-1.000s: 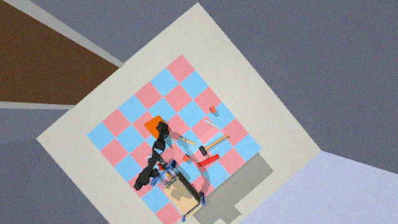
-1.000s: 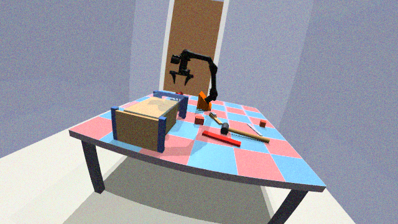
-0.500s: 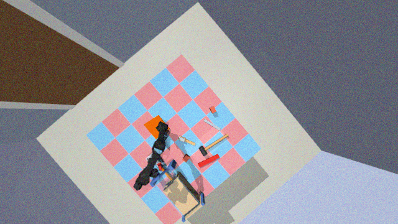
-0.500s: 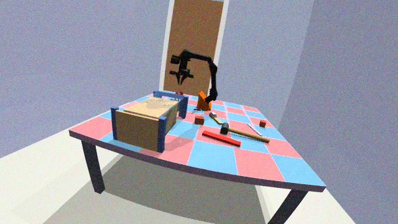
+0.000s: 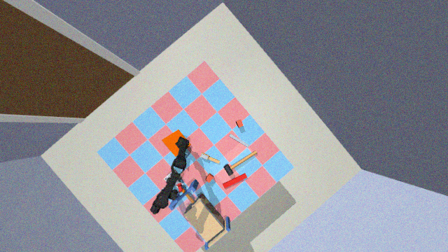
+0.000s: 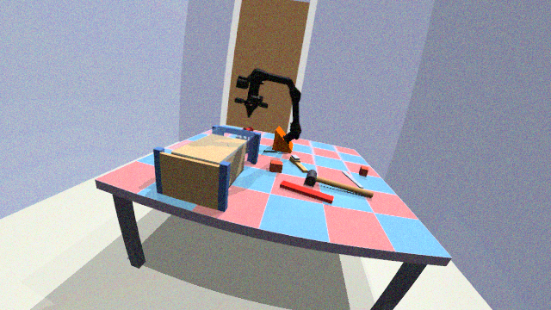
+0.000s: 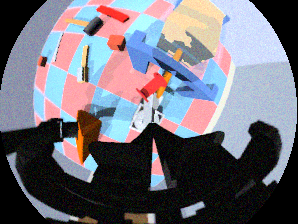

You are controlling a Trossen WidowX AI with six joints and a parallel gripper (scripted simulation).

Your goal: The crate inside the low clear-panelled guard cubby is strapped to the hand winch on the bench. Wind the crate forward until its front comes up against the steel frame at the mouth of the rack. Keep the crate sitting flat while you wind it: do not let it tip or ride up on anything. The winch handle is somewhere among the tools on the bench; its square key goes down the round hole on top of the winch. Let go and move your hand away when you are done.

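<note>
Now: the dark red knob 50 mm ahead of my gripper tip, 20 mm to the left of it and 80 mm below it. The rest, counted from my gripper tip: winch 50 mm behind, 30 mm to the right, 180 mm below; then blue steel frame 120 mm ahead, 20 mm to the right, 110 mm below; then brush 30 mm ahead, 330 mm to the left, 200 mm below.
</note>
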